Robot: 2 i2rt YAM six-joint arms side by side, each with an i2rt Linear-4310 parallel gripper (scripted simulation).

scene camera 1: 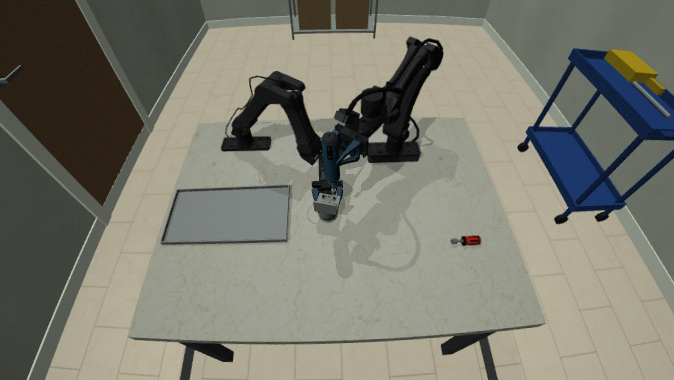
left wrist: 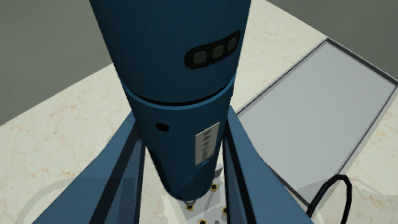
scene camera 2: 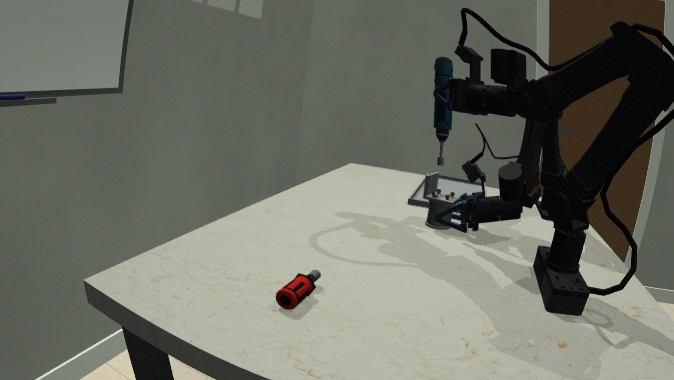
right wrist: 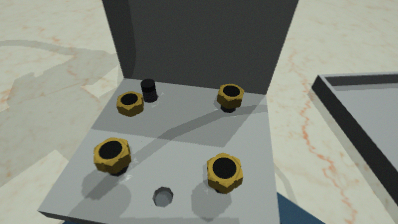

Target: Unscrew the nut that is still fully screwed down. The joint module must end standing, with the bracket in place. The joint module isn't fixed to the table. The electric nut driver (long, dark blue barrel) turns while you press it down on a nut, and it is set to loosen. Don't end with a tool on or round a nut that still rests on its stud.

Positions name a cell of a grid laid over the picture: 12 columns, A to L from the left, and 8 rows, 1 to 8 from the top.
Observation:
In view: the left gripper (scene camera 2: H2), the right gripper (scene camera 2: H5), an electric nut driver (scene camera 2: H3), a red-handled hand driver (scene camera 2: F7), a shallow grey tray (scene camera 1: E5), a grey bracket (right wrist: F3), a nut (right wrist: G7) and a nut (right wrist: D6).
The electric nut driver also shows in scene camera 1 (scene camera 1: F4) and in the left wrist view (left wrist: F3). The shallow grey tray also shows in the left wrist view (left wrist: J5) and in scene camera 2 (scene camera 2: H4). The left gripper is seen too in scene camera 1 (scene camera 1: F4) and in the left wrist view (left wrist: F4). The right wrist view misses the electric nut driver: it is out of frame. The left wrist view does not show the red-handled hand driver: it is out of frame.

